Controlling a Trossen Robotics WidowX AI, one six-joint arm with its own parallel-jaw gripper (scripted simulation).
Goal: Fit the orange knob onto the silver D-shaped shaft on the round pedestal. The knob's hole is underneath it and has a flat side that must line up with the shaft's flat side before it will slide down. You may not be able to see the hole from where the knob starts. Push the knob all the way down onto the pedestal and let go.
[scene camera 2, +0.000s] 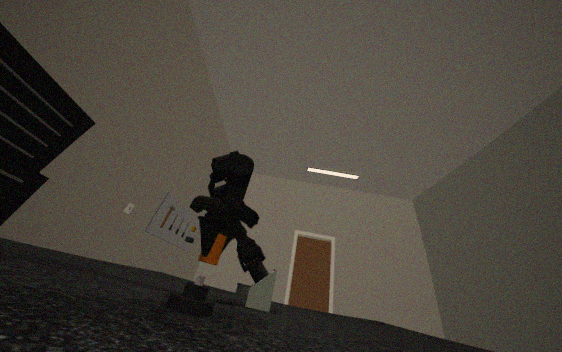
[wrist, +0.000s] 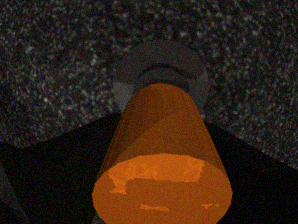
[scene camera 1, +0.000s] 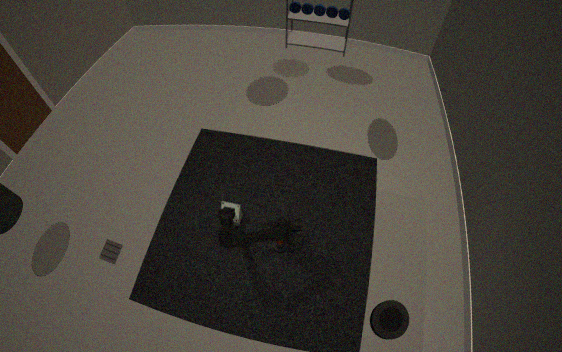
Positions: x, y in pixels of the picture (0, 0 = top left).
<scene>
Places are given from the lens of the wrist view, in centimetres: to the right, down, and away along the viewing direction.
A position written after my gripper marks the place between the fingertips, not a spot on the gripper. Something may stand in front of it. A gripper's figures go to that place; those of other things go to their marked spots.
my gripper [wrist: 161, 126]: 1, 1, 10
orange knob [wrist: 161, 156]: 0, 1, 4
</scene>
